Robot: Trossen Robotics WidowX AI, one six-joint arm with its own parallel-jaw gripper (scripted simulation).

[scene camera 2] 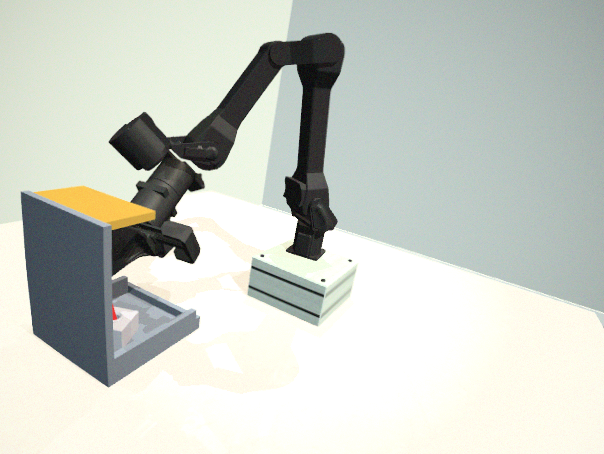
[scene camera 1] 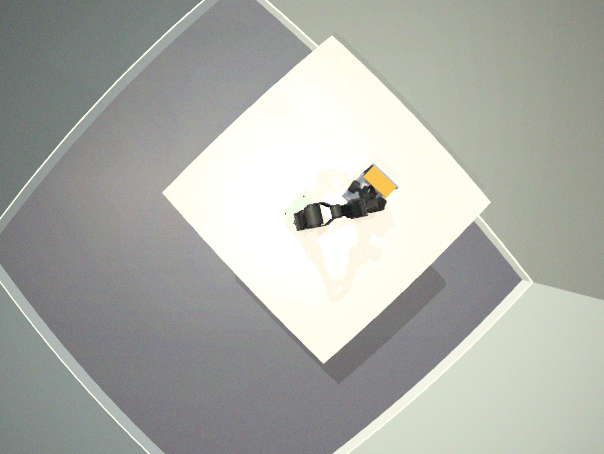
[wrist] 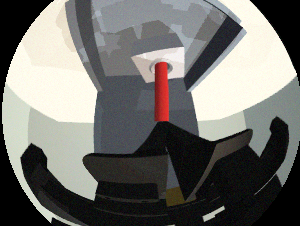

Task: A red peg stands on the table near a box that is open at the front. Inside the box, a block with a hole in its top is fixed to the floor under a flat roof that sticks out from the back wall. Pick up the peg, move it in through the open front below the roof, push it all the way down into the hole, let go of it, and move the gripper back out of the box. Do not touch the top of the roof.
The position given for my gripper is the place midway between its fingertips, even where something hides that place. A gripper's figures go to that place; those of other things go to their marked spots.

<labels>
My gripper (wrist: 162, 125): 10 cm from the lens. A red peg (wrist: 161, 77): 10 cm from the lens.
</labels>
